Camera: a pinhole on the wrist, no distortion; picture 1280 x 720 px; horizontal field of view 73.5 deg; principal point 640.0 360.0 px. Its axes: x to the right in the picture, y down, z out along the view. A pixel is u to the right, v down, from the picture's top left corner.
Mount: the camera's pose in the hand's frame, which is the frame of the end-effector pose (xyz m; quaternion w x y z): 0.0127 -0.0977 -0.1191 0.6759 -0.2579 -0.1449 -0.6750
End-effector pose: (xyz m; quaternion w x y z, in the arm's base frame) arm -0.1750 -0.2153 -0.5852 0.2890 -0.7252 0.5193 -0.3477
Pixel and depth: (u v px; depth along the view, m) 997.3 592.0 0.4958
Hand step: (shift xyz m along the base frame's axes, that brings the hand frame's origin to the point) 0.3614 -0.1956 -0.1733
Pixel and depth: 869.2 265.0 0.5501
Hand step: 0.3058 -0.0404 -0.3052
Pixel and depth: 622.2 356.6 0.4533
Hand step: 0.1318 -0.1075 -0.2541
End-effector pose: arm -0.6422 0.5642 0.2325 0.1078 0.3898 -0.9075 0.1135
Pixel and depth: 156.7 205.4 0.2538
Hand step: -0.1206 0.1036 -0.0384
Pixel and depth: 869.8 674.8 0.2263
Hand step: -0.0770 -0.1352 -0.0425
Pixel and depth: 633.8 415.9 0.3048
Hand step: -0.1173 -0.0445 -0.1079
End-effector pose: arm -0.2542 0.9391 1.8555 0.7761 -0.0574 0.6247 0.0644
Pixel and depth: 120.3 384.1 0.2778
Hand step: -0.0052 0.1958 -0.0516
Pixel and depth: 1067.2 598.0 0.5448
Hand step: 0.4983 0.0496 -0.1546
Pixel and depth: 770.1 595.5 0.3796
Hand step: 0.2291 0.0957 -0.1280
